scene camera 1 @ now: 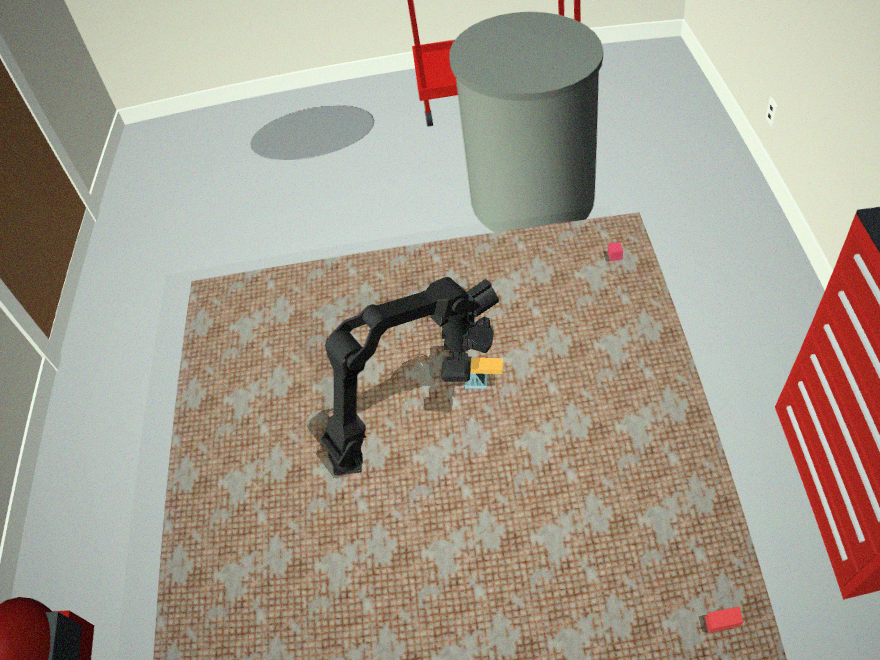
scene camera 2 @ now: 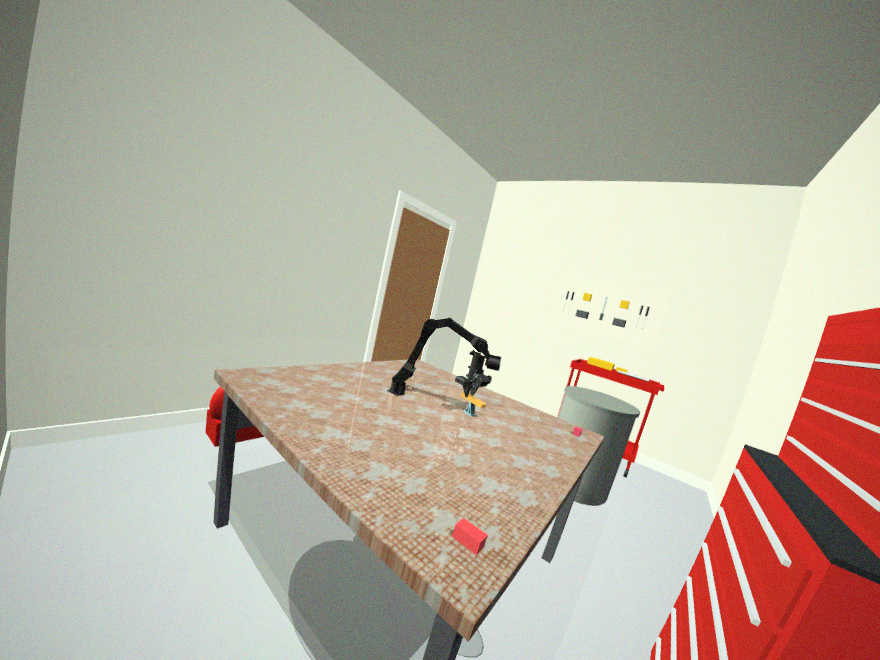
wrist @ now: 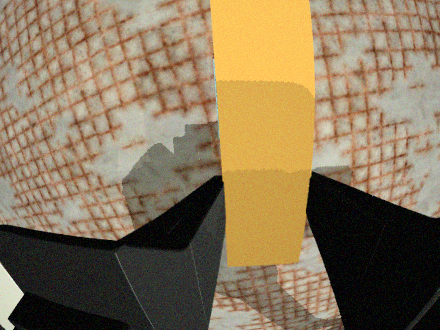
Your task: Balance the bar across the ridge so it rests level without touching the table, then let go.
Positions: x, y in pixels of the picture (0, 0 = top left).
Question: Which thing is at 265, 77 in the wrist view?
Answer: A bar.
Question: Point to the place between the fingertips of my gripper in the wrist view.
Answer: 264, 184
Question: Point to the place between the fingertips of my gripper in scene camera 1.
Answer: At 461, 365
